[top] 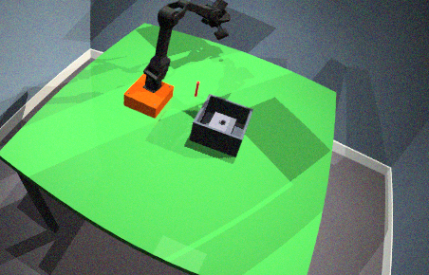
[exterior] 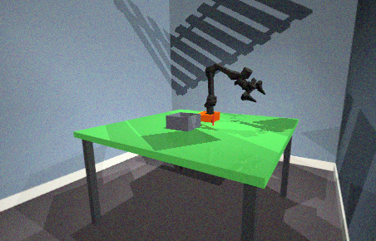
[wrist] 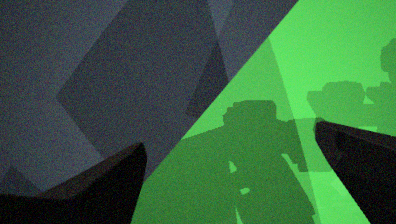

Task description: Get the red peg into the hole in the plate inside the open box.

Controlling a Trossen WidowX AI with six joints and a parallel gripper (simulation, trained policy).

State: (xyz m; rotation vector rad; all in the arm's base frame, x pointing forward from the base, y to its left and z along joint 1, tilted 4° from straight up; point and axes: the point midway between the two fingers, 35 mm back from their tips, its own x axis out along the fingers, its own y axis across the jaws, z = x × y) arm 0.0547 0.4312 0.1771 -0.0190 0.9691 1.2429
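My gripper tip is 330 mm to the left of the red peg, 180 mm above it and 90 mm short of it. From my gripper tip the other things lie so: light grey plate: 470 mm to the right, 280 mm ahead, 170 mm below; grey box: 470 mm to the right, 280 mm ahead, 190 mm below.
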